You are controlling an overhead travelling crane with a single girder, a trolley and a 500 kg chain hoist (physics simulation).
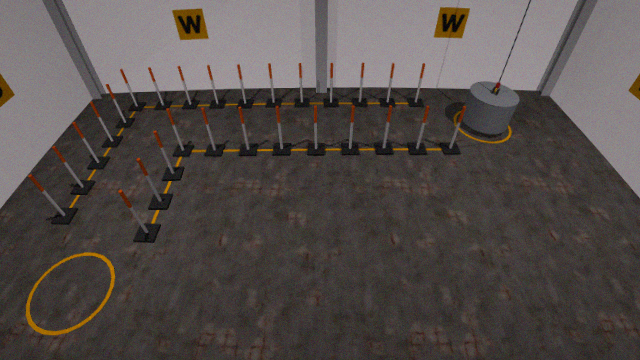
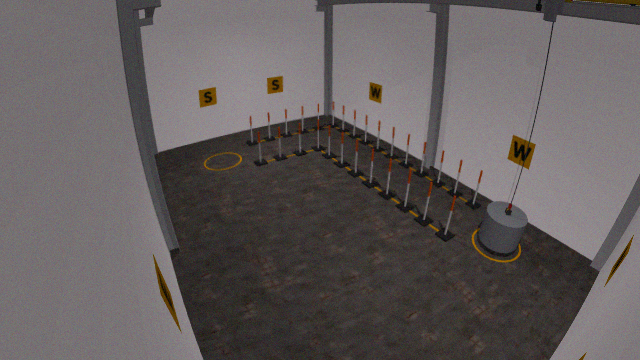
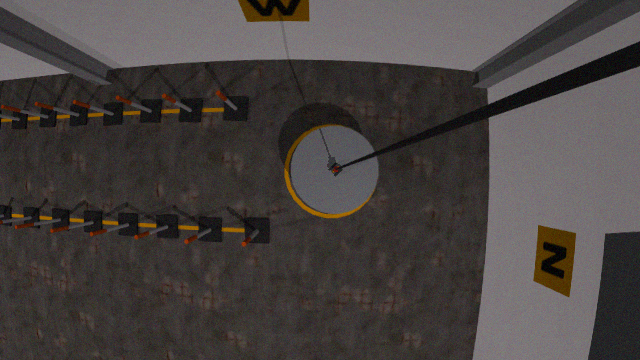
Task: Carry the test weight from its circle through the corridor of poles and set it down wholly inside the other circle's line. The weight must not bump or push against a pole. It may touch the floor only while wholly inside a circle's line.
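The test weight (image 1: 489, 112) (image 2: 501, 232) (image 3: 345, 195), a grey cylinder, hangs upright, slightly above the floor, over its yellow circle (image 1: 492, 141) (image 2: 501, 260) (image 3: 286, 172). A dark shadow shows beneath it. My hook (image 1: 496, 89) (image 2: 509, 209) (image 3: 336, 169) is shut on the weight at its top centre. The other circle (image 1: 87, 254) (image 2: 222, 169) lies beyond the corridor's far end. The nearest corridor poles, the end pole of the inner row (image 1: 457, 129) (image 2: 450, 215) and the end pole of the outer row (image 1: 420, 82) (image 2: 478, 187) (image 3: 227, 101), stand apart from the weight.
Two rows of red-and-white poles on black bases, joined by yellow floor lines, form an L-shaped corridor along the W wall (image 1: 380, 45), bending at the far corner towards the other circle. A grey column (image 1: 321, 50) (image 2: 438, 90) stands against that wall behind the outer row.
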